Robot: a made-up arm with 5 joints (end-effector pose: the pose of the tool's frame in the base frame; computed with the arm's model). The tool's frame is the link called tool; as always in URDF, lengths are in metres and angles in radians.
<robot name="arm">
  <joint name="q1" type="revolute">
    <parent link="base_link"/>
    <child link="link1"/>
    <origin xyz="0 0 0.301" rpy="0 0 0"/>
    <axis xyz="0 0 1"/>
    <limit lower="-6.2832" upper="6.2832"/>
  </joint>
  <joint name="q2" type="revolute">
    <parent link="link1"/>
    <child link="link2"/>
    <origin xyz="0 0 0" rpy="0 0 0"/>
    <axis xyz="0 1 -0.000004"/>
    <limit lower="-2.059" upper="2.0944"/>
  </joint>
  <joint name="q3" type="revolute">
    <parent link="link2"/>
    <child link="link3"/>
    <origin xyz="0.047 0 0.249" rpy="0 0 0"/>
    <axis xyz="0 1 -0.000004"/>
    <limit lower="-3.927" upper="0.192"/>
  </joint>
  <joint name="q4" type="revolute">
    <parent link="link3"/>
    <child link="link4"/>
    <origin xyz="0.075 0 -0.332" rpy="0 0 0"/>
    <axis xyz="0 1 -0.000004"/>
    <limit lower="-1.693" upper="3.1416"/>
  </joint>
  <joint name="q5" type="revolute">
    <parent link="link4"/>
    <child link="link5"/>
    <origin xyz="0.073 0 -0.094" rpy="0 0 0"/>
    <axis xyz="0 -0.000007 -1"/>
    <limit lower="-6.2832" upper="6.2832"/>
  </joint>
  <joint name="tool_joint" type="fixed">
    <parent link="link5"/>
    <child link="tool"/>
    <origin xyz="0 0 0" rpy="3.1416 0 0"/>
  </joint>
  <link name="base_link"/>
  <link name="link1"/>
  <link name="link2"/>
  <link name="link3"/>
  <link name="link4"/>
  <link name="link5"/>
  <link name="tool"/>
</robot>
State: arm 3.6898 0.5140 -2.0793 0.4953 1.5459
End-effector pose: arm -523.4 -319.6 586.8 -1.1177 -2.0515 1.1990
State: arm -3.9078 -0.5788 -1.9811 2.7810 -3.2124
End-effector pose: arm -53.0 51.0 746.0 2.8546 -1.0346 0.3080
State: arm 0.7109 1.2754 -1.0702 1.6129 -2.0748
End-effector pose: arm 112.7 97.0 -59.6 -0.2634 -1.4644 1.4830
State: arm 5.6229 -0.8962 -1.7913 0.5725 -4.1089
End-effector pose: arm -34.9 27.1 935.6 -0.1742 1.1258 -1.4690
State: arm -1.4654 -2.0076 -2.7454 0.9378 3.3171
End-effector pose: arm -72.6 686.1 177.8 -0.5274 -0.4917 -1.2379
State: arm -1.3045 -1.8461 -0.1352 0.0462 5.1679
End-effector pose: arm 22.1 -81.0 581.5 1.2248 -0.1162 0.6306
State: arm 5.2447 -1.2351 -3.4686 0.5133 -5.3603
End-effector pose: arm -340.1 577.4 338.9 -0.8485 1.2669 2.6317
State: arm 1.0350 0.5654 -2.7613 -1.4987 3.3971
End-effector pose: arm 146.5 246.7 782.8 0.2251 -0.5480 1.2555
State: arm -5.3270 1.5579 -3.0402 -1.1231 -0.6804
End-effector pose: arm 329.9 467.5 420.7 -0.5253 -0.5610 -2.7711
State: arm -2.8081 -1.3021 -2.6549 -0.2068 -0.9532
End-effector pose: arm 603.8 209.2 572.2 -0.6224 0.8301 -0.5641
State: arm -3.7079 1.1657 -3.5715 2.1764 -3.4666
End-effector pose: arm -427.9 272.0 577.4 -3.0046 0.3643 0.3146
